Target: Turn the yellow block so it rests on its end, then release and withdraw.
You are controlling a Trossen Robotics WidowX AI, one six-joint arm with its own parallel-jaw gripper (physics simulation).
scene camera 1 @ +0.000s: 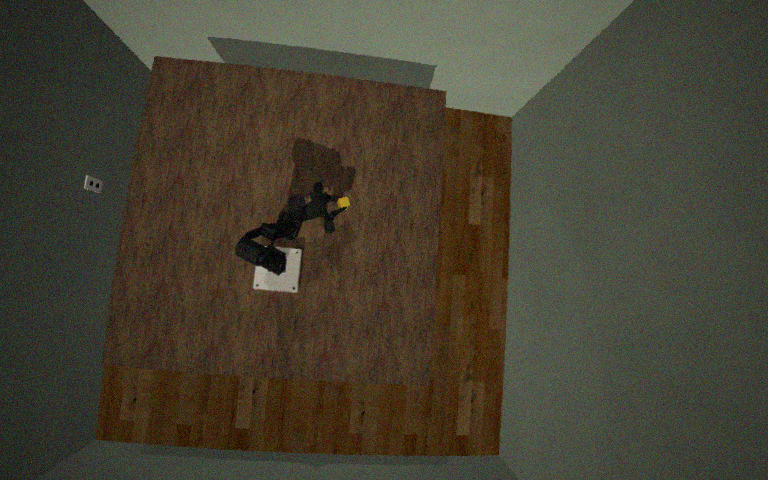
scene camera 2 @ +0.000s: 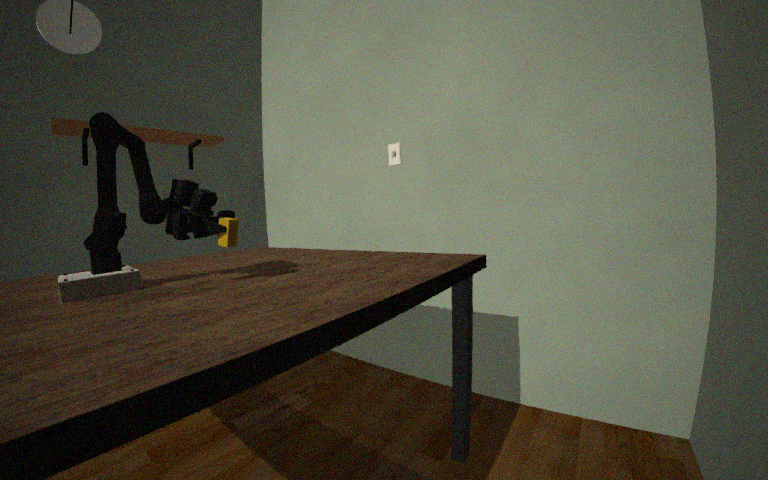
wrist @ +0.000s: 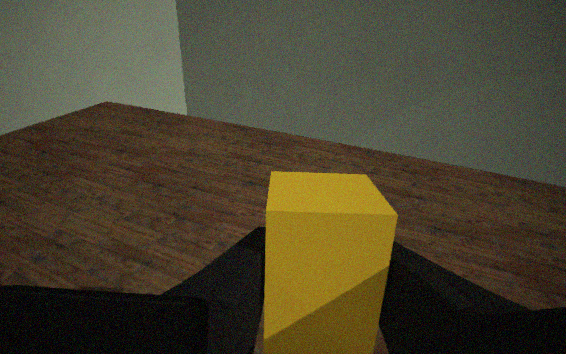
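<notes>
The yellow block [scene camera 1: 343,202] [scene camera 2: 228,232] [wrist: 327,250] is held in the air above the brown table [scene camera 1: 215,141] [scene camera 2: 317,283] [wrist: 125,175]. In scene camera 2 its long side runs about upright, and its lower end is apart from the table top. My gripper [scene camera 1: 340,204] [scene camera 2: 224,229] [wrist: 315,241] is shut on the block, with one black finger on each side of it. The gripper points roughly level, slightly downward. In the wrist view the block's top end and one long face show; its lower part is cut off by the frame's edge.
The arm stands on a white base plate [scene camera 1: 289,277] [scene camera 2: 101,286] on the table. A wooden shelf [scene camera 2: 164,135] with black brackets is on the wall behind the arm. The arm's dark shadow lies on the table. The walls stand beyond the table's far edges.
</notes>
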